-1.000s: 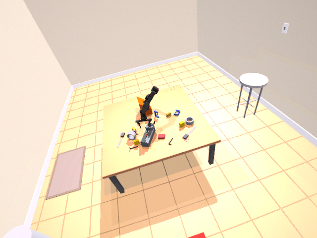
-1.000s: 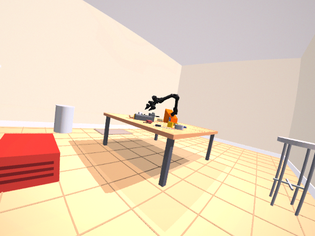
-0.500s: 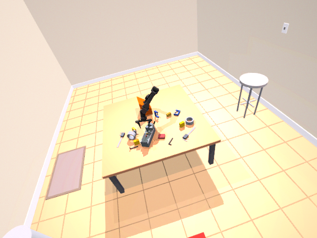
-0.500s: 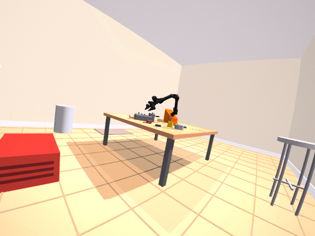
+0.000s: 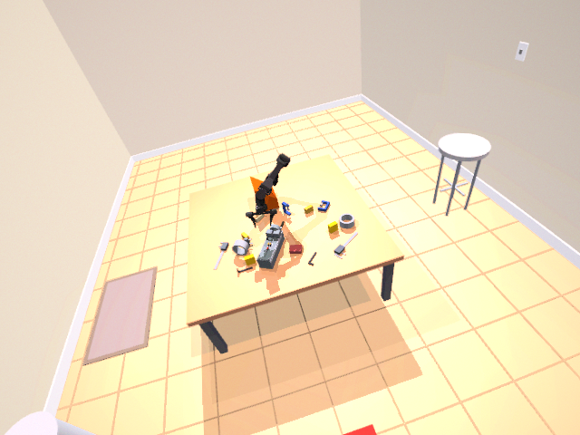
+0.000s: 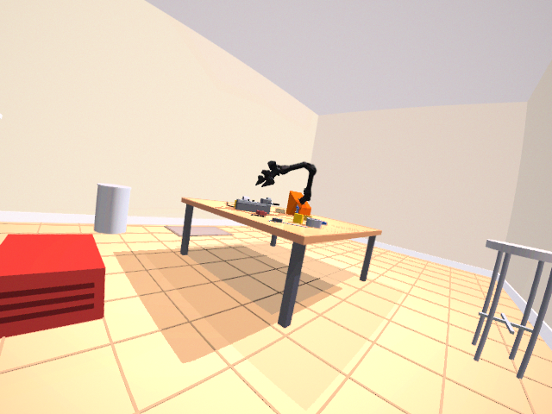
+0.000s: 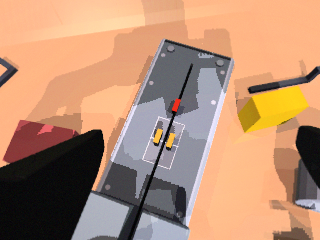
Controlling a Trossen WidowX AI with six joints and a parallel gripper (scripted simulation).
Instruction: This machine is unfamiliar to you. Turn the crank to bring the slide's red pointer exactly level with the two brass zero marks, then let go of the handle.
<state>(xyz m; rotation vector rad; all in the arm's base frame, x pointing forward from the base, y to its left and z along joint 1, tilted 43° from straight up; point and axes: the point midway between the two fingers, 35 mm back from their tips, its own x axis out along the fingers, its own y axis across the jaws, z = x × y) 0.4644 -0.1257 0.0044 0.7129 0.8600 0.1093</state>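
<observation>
My gripper tip is 110 mm past the dark crank handle, 120 mm to the right of it and 120 mm above it. From my gripper tip the other things lie so: red pointer (70 mm ahead, 10 mm to the right, 120 mm below); red block (80 mm ahead, 160 mm to the left, 190 mm below).
</observation>
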